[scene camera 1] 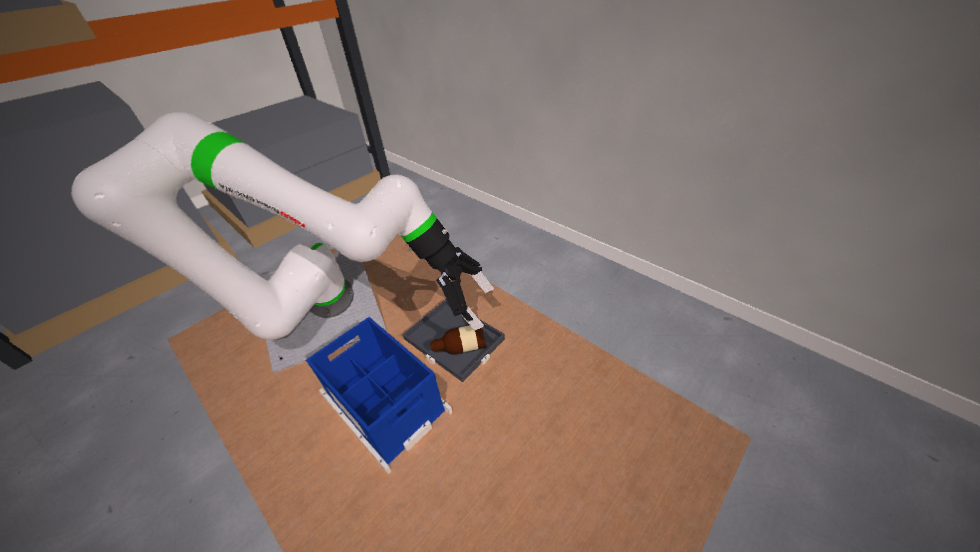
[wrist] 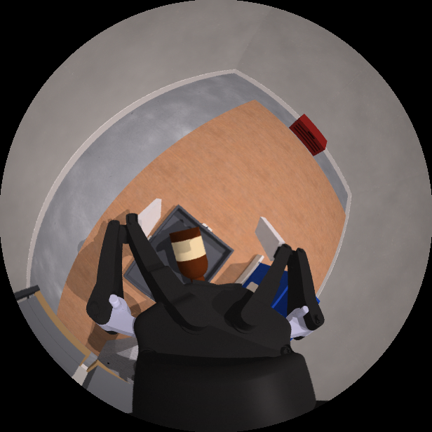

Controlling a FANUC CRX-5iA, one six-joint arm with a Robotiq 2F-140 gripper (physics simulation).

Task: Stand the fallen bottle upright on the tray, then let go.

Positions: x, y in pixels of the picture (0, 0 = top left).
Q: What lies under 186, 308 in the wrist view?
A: My gripper.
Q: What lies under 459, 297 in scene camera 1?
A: My gripper.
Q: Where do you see a brown bottle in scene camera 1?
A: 463, 339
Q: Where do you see a brown bottle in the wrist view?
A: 187, 244
